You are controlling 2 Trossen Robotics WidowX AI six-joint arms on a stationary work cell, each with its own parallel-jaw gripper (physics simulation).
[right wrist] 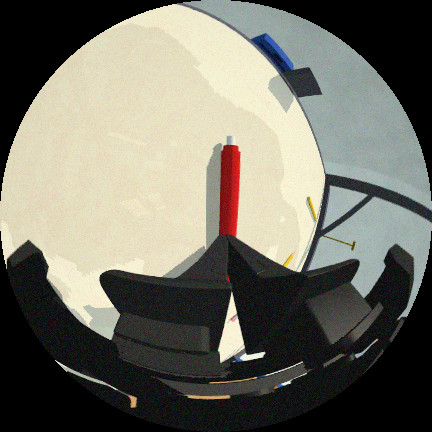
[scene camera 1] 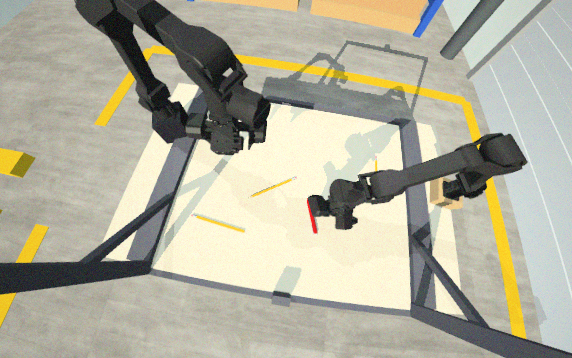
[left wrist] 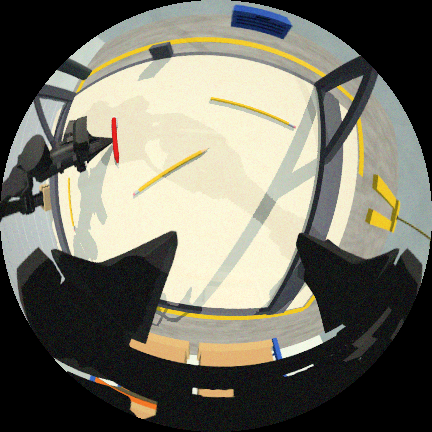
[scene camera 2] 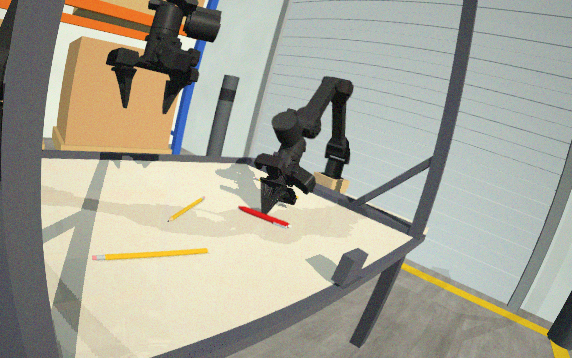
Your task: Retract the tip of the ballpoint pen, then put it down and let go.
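Pixels of known places: left gripper, fingertip midpoint: (left wrist: 240,238) (scene camera 2: 145,111); right gripper, fingertip midpoint: (right wrist: 224,240) (left wrist: 111,140) (scene camera 2: 263,214); left arm's base at its link origin: (scene camera 1: 166,113); right arm's base at its link origin: (scene camera 1: 450,191) (left wrist: 41,197) (scene camera 2: 332,176).
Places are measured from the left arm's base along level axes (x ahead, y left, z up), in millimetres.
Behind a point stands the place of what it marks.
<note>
The red ballpoint pen (scene camera 1: 312,217) {x 416, y -471, z -94 mm} (scene camera 2: 257,215) {x 411, y -452, z -101 mm} (left wrist: 115,140) {x 412, y -454, z -98 mm} (right wrist: 230,190) {x 417, y -496, z -95 mm} lies on the pale table (scene camera 1: 320,280) {x 381, y -667, z -107 mm}. In the right wrist view its white button (right wrist: 230,140) {x 413, y -528, z -98 mm} points away from the fingers and its other end is hidden behind them. A pale clip shows near the pen's right end in scene camera 2. Whether the writing tip is out is too small to tell. My right gripper (scene camera 2: 266,212) {x 422, y -462, z -97 mm} (left wrist: 111,140) {x 422, y -462, z -97 mm} (right wrist: 224,240) {x 422, y -462, z -97 mm} is shut and empty, its fingertips at the pen's barrel; contact is unclear. My left gripper (scene camera 2: 145,109) {x 218, y -251, z 83 mm} (left wrist: 240,238) {x 218, y -251, z 83 mm} is open and empty, high above the table, away from the pen.
One yellow pencil (scene camera 1: 273,187) {x 315, y -332, z -100 mm} (scene camera 2: 186,209) {x 299, y -336, z -101 mm} (left wrist: 170,172) {x 306, y -328, z -101 mm} lies mid-table, and another pencil (scene camera 1: 220,223) {x 113, y -411, z -100 mm} (scene camera 2: 155,254) {x 104, y -412, z -101 mm} (left wrist: 252,111) {x 110, y -408, z -101 mm} lies left of it in scene camera 1. A third pencil (scene camera 1: 376,164) {x 732, y -340, z -100 mm} (left wrist: 71,202) {x 701, y -401, z -101 mm} lies near the right arm. A dark block (scene camera 1: 281,298) {x 251, y -670, z -50 mm} (scene camera 2: 350,267) {x 222, y -674, z -64 mm} stands at the table's edge.
</note>
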